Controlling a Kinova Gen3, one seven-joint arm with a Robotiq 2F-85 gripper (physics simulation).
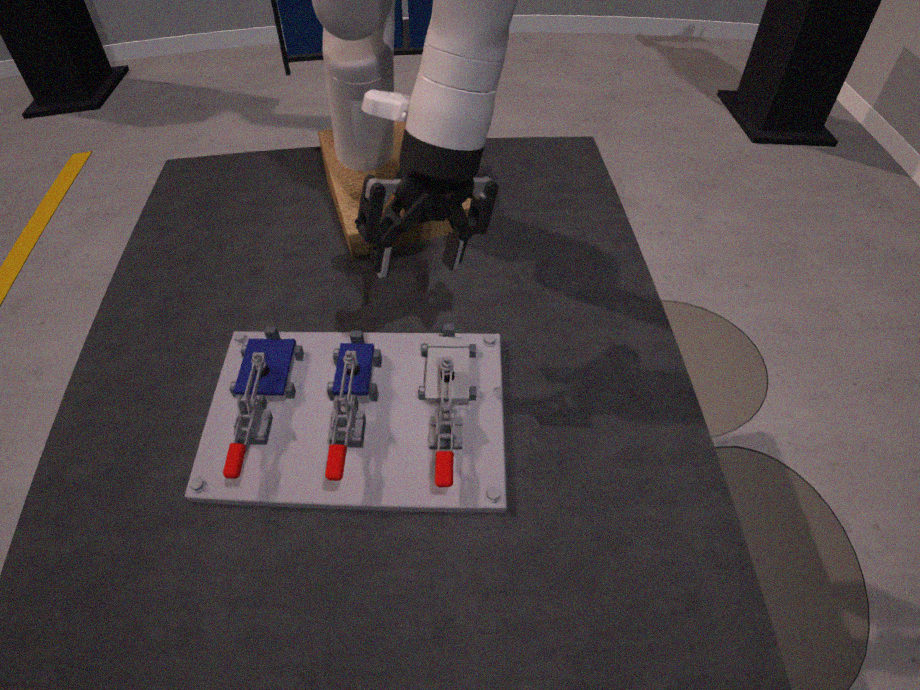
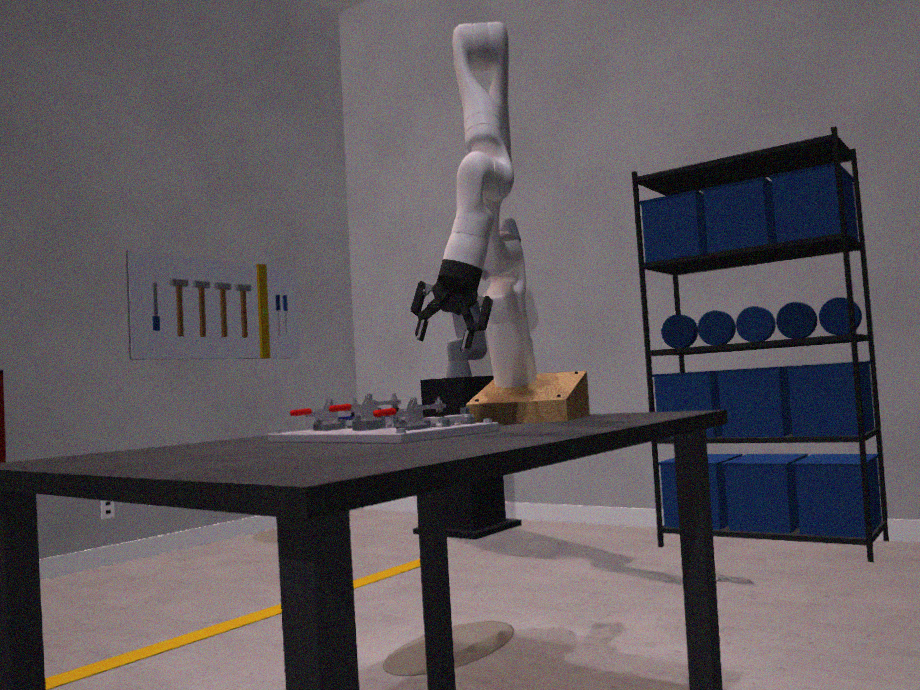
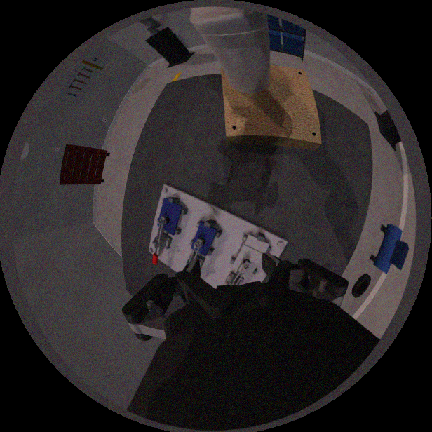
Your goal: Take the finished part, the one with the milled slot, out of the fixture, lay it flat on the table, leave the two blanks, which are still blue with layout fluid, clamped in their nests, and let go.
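Places are measured from the arm's base along level axes (x right, y back, z down), in centimetres.
Pixels of known places: gripper, fingertip midpoint: (image 1: 415, 269) (image 2: 441, 345); arm's base, origin of the base link: (image 1: 364, 148) (image 2: 515, 381).
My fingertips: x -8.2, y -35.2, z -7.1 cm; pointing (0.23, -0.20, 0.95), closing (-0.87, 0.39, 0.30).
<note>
Ahead of a thing's pixels: the offset from my fingertips to its top centre. "pt": to the spot under its first point. Level surfaces: height alone.
The finished part @(dx -3.1, dy -3.7, dz +12.4 cm) (image 1: 460, 387) (image 3: 256, 243), a pale plate, lies in the right nest of the white fixture plate @(dx +8.3, dy -8.2, dz +14.0 cm) (image 1: 401, 475) (image 2: 338, 436) (image 3: 230, 230). The arm of a toggle clamp with a red handle @(pt dx -2.0, dy -18.1, dz +10.3 cm) (image 1: 443, 469) reaches over it; its slot cannot be made out. The wide blue blank @(dx +18.9, dy -2.6, dz +11.9 cm) (image 1: 278, 363) (image 3: 172, 214) lies in the left nest and the narrower blue blank @(dx +8.0, dy -3.9, dz +11.4 cm) (image 1: 364, 371) (image 3: 205, 233) in the middle nest, each under a clamp arm. My gripper (image 1: 418, 269) (image 2: 444, 342) (image 3: 231, 264) is open and empty, raised above the table behind the fixture, touching nothing.
The dark table @(dz +15.5 cm) (image 1: 594, 557) (image 2: 222, 464) carries the fixture. The wooden robot base (image 1: 364, 239) (image 2: 575, 401) (image 3: 302, 100) stands behind it. Red handles @(dx +19.8, dy -16.1, dz +9.8 cm) (image 1: 233, 460) @(dx +8.9, dy -16.8, dz +9.3 cm) (image 1: 335, 461) of the left and middle clamps point to the front. Small stops and posts surround each nest.
</note>
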